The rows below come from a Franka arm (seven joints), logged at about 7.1 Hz.
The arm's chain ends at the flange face. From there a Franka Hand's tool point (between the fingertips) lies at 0.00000 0.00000 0.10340 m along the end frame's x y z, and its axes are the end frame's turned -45 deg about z.
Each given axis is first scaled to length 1.
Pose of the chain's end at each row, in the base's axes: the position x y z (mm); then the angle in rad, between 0 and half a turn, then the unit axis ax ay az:
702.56 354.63 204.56 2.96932 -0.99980 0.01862 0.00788
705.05 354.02 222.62 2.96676 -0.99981 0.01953 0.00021
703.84 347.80 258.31 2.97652 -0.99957 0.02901 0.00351
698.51 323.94 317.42 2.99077 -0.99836 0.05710 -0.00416
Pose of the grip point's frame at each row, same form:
701.27 372.38 102.70 2.97643 -0.93054 -0.36529 -0.02576
705.36 372.00 120.80 2.97994 -0.93066 -0.36436 -0.03333
703.61 364.80 156.32 2.98643 -0.93422 -0.35558 -0.02840
700.25 339.40 215.20 3.00545 -0.94372 -0.32913 -0.03274

